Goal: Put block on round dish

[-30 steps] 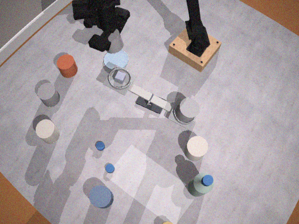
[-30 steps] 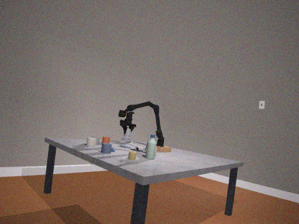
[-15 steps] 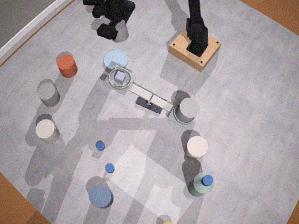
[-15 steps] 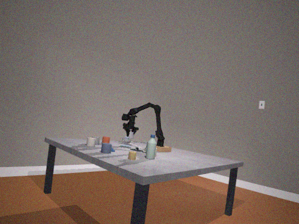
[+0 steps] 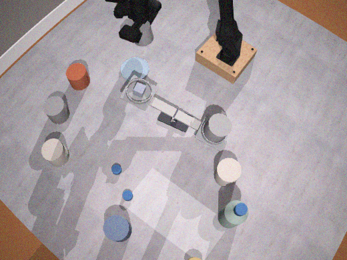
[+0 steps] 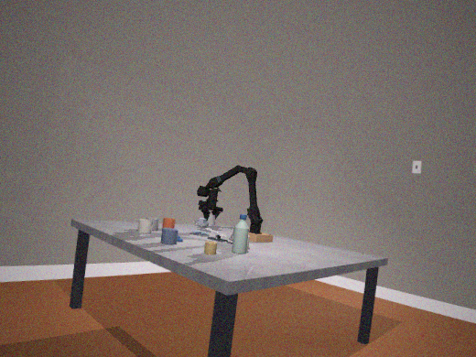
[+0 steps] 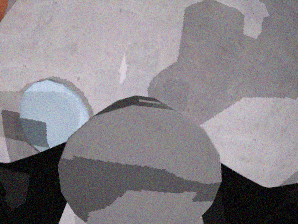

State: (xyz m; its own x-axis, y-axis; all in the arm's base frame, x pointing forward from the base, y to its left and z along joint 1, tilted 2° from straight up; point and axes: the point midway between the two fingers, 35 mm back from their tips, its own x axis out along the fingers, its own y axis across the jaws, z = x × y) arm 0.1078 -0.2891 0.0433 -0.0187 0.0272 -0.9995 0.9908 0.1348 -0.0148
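My gripper tip is 19 cm short of the grey block, 14 cm to the right of it and 2 cm below it. Round my gripper tip: balance beam: 18 cm ahead, 26 cm to the left, 3 cm below; orange cylinder: 23 cm ahead, 8 cm to the right, 3 cm below; round light-blue dish: 10 cm ahead, 4 cm to the left, 6 cm below.
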